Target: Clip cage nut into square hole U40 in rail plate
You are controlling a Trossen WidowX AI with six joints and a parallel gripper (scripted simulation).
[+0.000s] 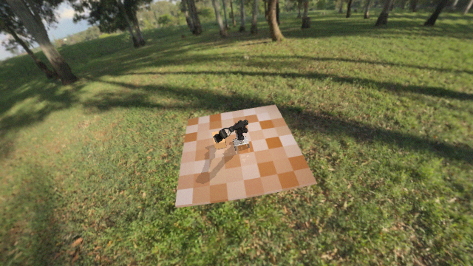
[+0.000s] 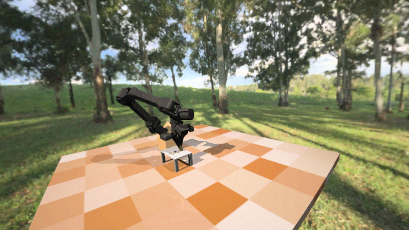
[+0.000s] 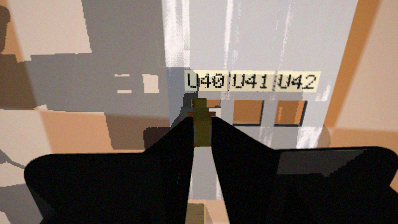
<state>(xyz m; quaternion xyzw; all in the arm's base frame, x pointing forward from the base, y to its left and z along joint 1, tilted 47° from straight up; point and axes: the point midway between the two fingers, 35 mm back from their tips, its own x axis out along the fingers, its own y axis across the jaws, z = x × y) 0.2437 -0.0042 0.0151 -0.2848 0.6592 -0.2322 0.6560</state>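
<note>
My gripper tip is 10 mm above the cage nut.
</note>
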